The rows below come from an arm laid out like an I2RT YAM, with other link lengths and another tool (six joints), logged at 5 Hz.
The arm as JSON. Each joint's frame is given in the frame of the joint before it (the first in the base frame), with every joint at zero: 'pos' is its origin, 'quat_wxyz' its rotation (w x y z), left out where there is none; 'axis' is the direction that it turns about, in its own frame. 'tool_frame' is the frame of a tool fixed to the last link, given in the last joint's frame.
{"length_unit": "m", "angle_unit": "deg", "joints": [
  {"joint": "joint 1", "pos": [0.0, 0.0, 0.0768], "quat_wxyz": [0.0, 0.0, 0.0, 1.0], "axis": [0.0, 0.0, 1.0]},
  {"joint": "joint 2", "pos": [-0.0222, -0.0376, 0.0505], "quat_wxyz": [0.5, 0.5, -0.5, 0.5], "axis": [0.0, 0.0, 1.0]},
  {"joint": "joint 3", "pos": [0.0, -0.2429, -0.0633], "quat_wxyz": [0.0, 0.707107, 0.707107, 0.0], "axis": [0.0, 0.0, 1.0]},
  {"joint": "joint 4", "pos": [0.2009, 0.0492, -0.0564], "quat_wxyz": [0.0, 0.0, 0.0, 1.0], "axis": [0.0, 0.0, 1.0]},
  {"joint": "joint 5", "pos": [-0.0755, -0.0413, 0.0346], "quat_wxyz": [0.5, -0.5, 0.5, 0.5], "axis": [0.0, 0.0, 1.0]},
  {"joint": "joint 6", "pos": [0.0, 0.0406, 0.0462], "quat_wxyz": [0.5, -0.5, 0.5, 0.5], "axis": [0.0, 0.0, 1.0]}
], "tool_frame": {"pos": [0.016, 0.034, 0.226], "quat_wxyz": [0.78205, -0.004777, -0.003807, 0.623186]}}
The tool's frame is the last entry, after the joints.
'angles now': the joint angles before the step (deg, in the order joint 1, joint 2, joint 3, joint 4, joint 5, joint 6). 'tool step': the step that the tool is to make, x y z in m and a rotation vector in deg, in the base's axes. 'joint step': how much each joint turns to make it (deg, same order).
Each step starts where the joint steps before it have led.
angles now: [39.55, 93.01, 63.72, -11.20, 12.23, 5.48]
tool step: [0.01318, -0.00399, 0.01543, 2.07, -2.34, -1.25]
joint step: [-1.44, -0.35, 0.05, 2.72, -0.24, -0.01]
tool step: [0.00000, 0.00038, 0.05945, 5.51, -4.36, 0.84]
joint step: [-1.40, -6.55, 1.69, -1.46, -2.82, 0.18]
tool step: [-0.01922, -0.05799, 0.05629, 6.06, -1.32, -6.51]
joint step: [-4.38, -12.33, 1.19, -9.76, -0.17, 4.81]
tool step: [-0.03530, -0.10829, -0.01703, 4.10, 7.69, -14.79]
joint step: [-10.70, -9.58, 0.00, -15.87, 0.00, 8.33]
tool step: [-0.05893, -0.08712, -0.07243, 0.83, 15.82, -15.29]
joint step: [-10.44, -0.21, 0.01, -16.29, 0.24, 7.26]
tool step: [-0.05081, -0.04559, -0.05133, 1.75, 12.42, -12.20]
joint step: [-7.31, 4.36, -0.04, -8.65, 0.00, 6.02]
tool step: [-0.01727, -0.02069, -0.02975, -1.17, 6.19, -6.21]
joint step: [-1.80, 5.36, -1.45, -0.11, 2.59, 3.73]
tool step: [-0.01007, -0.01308, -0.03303, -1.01, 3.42, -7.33]
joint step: [0.00, 5.49, -3.96, 4.39, 3.15, 6.87]
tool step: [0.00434, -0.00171, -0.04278, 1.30, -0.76, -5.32]
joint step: [-0.62, 4.60, -7.82, 11.91, 0.03, 5.04]
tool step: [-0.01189, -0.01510, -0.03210, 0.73, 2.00, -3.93]
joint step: [-4.07, 4.31, -4.60, 6.90, -0.72, 0.04]
